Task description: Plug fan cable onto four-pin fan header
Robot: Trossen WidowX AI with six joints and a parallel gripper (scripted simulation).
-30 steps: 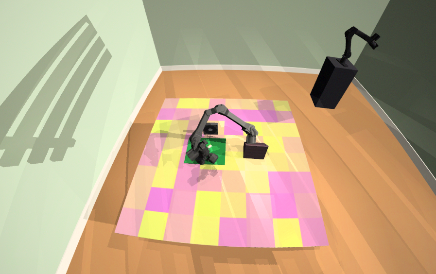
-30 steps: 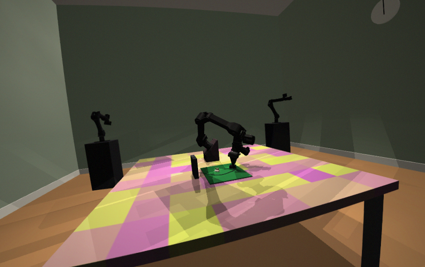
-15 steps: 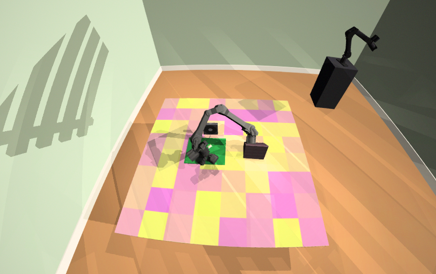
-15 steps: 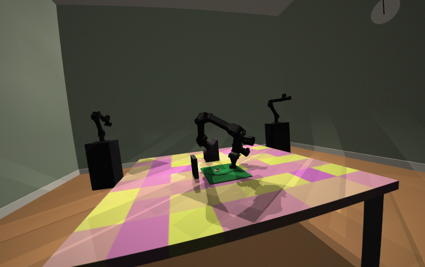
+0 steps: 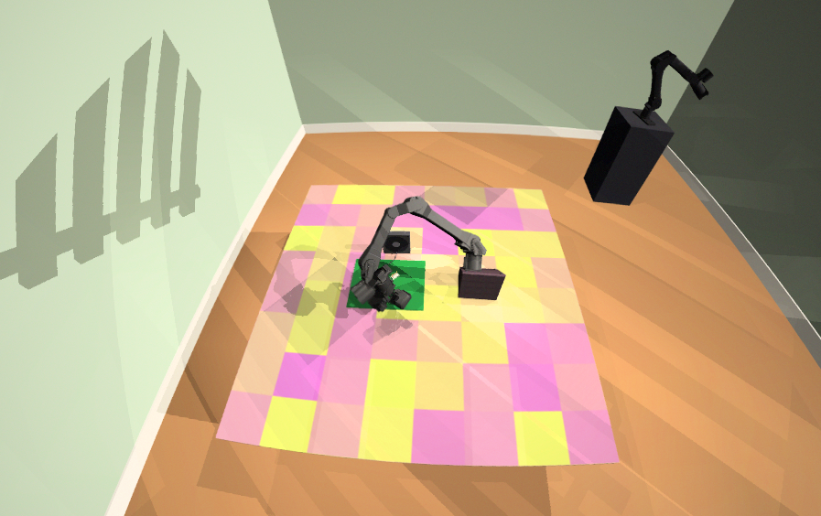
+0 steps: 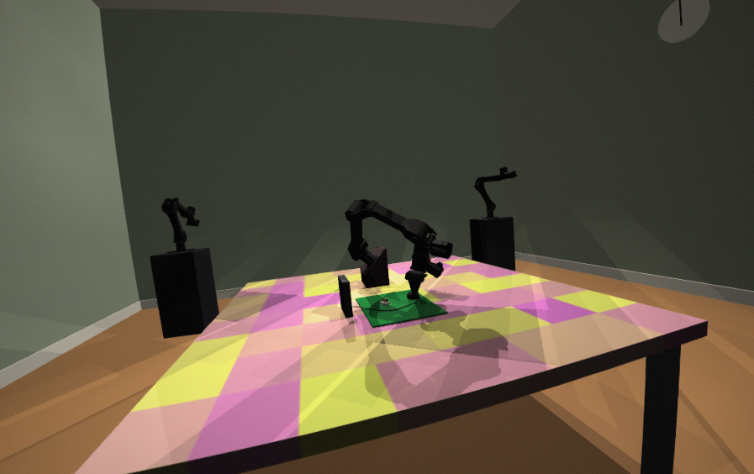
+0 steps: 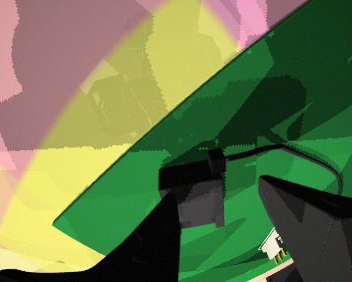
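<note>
The dark plug is 20 mm behind my gripper tip and 10 mm below it. Round my gripper tip: green board (80 mm to the right, 40 mm below, 30 mm ahead); then black fan (250 mm to the right, 40 mm above, 20 mm ahead).
</note>
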